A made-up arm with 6 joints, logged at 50 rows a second.
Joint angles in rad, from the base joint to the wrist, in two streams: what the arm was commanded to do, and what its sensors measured. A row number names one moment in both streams.
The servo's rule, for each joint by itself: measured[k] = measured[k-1] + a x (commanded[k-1-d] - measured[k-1]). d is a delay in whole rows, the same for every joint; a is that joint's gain. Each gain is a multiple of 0.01, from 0.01 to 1. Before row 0 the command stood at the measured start. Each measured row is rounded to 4 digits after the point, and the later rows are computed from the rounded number. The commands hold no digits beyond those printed.
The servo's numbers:
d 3
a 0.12 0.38 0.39 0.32 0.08 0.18
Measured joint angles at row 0:
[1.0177, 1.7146, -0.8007, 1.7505, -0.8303, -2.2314]
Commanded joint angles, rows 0 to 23:
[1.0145, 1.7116, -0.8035, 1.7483, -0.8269, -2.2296]
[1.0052, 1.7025, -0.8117, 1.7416, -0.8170, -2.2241]
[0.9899, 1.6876, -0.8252, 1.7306, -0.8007, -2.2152]
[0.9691, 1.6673, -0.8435, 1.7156, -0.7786, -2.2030]
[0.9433, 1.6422, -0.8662, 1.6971, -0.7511, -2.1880]
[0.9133, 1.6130, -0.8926, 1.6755, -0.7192, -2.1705]
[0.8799, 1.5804, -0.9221, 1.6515, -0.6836, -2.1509]
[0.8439, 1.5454, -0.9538, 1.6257, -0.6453, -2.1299]
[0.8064, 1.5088, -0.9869, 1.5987, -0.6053, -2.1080]
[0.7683, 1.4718, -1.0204, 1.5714, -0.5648, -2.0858]
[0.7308, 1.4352, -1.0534, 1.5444, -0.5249, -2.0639]
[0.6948, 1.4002, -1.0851, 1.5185, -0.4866, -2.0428]
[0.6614, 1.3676, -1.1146, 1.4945, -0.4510, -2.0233]
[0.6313, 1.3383, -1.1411, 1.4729, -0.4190, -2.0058]
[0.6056, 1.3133, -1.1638, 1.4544, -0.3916, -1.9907]
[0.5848, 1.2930, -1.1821, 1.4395, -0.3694, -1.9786]
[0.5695, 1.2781, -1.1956, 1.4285, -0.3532, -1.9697]
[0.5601, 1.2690, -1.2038, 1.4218, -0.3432, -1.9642]
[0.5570, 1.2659, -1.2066, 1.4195, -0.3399, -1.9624]
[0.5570, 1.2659, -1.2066, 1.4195, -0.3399, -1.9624]
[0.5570, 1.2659, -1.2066, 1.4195, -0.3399, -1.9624]
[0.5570, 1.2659, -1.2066, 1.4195, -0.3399, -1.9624]
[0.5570, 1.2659, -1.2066, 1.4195, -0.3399, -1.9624]
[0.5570, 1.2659, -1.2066, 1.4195, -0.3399, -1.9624]
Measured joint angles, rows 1 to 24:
[1.0177, 1.7146, -0.8007, 1.7505, -0.8303, -2.2314]
[1.0177, 1.7146, -0.8007, 1.7505, -0.8303, -2.2314]
[1.0177, 1.7146, -0.8007, 1.7505, -0.8303, -2.2314]
[1.0173, 1.7135, -0.8018, 1.7498, -0.8300, -2.2311]
[1.0158, 1.7093, -0.8057, 1.7472, -0.8290, -2.2298]
[1.0127, 1.7011, -0.8133, 1.7419, -0.8267, -2.2272]
[1.0075, 1.6883, -0.8251, 1.7335, -0.8229, -2.2228]
[0.9998, 1.6708, -0.8411, 1.7219, -0.8172, -2.2165]
[0.9894, 1.6488, -0.8612, 1.7071, -0.8094, -2.2082]
[0.9763, 1.6228, -0.8850, 1.6893, -0.7993, -2.1979]
[0.9604, 1.5934, -0.9118, 1.6689, -0.7870, -2.1857]
[0.9419, 1.5613, -0.9411, 1.6464, -0.7725, -2.1717]
[0.9211, 1.5273, -0.9720, 1.6224, -0.7559, -2.1562]
[0.8983, 1.4923, -1.0037, 1.5974, -0.7374, -2.1396]
[0.8739, 1.4573, -1.0354, 1.5722, -0.7173, -2.1222]
[0.8484, 1.4232, -1.0663, 1.5473, -0.6960, -2.1044]
[0.8223, 1.3909, -1.0955, 1.5235, -0.6738, -2.0867]
[0.7963, 1.3614, -1.1221, 1.5014, -0.6512, -2.0694]
[0.7709, 1.3354, -1.1455, 1.4816, -0.6287, -2.0531]
[0.7467, 1.3136, -1.1650, 1.4646, -0.6067, -2.0381]
[0.7243, 1.2967, -1.1801, 1.4509, -0.5856, -2.0248]
[0.7042, 1.2850, -1.1904, 1.4409, -0.5659, -2.0136]
[0.6865, 1.2777, -1.1967, 1.4341, -0.5478, -2.0044]
[0.6710, 1.2732, -1.2006, 1.4294, -0.5312, -1.9968]

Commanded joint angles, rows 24 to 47:
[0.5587, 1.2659, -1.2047, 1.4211, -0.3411, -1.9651]
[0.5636, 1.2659, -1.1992, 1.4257, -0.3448, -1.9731]
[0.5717, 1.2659, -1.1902, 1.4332, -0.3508, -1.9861]
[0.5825, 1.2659, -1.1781, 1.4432, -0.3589, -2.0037]
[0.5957, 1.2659, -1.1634, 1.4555, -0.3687, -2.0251]
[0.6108, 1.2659, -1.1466, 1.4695, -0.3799, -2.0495]
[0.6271, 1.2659, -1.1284, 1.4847, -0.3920, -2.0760]
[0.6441, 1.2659, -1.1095, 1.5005, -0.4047, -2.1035]
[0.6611, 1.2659, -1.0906, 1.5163, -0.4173, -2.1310]
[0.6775, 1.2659, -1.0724, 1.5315, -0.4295, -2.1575]
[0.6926, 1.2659, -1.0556, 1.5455, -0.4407, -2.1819]
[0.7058, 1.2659, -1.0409, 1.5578, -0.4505, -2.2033]
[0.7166, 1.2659, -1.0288, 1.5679, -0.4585, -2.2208]
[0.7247, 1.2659, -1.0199, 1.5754, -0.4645, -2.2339]
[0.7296, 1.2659, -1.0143, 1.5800, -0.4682, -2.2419]
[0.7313, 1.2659, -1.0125, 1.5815, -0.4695, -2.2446]
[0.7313, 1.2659, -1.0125, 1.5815, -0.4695, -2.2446]
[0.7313, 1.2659, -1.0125, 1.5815, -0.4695, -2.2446]
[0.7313, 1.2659, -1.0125, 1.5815, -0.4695, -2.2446]
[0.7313, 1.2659, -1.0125, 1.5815, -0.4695, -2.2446]
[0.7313, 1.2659, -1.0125, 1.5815, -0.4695, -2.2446]
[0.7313, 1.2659, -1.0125, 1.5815, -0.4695, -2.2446]
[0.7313, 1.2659, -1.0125, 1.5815, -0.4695, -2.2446]
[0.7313, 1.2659, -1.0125, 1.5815, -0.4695, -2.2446]
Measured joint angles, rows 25 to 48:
[0.6573, 1.2704, -1.2029, 1.4262, -0.5159, -1.9906]
[0.6453, 1.2687, -1.2043, 1.4241, -0.5018, -1.9855]
[0.6347, 1.2676, -1.2052, 1.4226, -0.4888, -1.9813]
[0.6256, 1.2670, -1.2050, 1.4221, -0.4770, -1.9784]
[0.6182, 1.2666, -1.2027, 1.4233, -0.4664, -1.9774]
[0.6126, 1.2663, -1.1978, 1.4265, -0.4572, -1.9790]
[0.6090, 1.2661, -1.1901, 1.4318, -0.4493, -1.9834]
[0.6074, 1.2660, -1.1797, 1.4394, -0.4429, -1.9909]
[0.6078, 1.2660, -1.1668, 1.4490, -0.4379, -2.0014]
[0.6101, 1.2660, -1.1518, 1.4604, -0.4342, -2.0148]
[0.6142, 1.2660, -1.1353, 1.4732, -0.4318, -2.0308]
[0.6198, 1.2660, -1.1179, 1.4870, -0.4306, -2.0488]
[0.6267, 1.2660, -1.1002, 1.5012, -0.4305, -2.0684]
[0.6346, 1.2660, -1.0828, 1.5154, -0.4313, -2.0888]
[0.6431, 1.2660, -1.0665, 1.5290, -0.4328, -2.1094]
[0.6519, 1.2660, -1.0518, 1.5414, -0.4349, -2.1295]
[0.6606, 1.2660, -1.0394, 1.5523, -0.4373, -2.1483]
[0.6689, 1.2660, -1.0296, 1.5612, -0.4398, -2.1651]
[0.6764, 1.2660, -1.0229, 1.5677, -0.4422, -2.1794]
[0.6830, 1.2660, -1.0188, 1.5721, -0.4444, -2.1911]
[0.6888, 1.2660, -1.0163, 1.5751, -0.4464, -2.2007]
[0.6939, 1.2660, -1.0148, 1.5771, -0.4482, -2.2086]
[0.6984, 1.2660, -1.0139, 1.5785, -0.4499, -2.2151]
[0.7023, 1.2660, -1.0134, 1.5795, -0.4515, -2.2204]

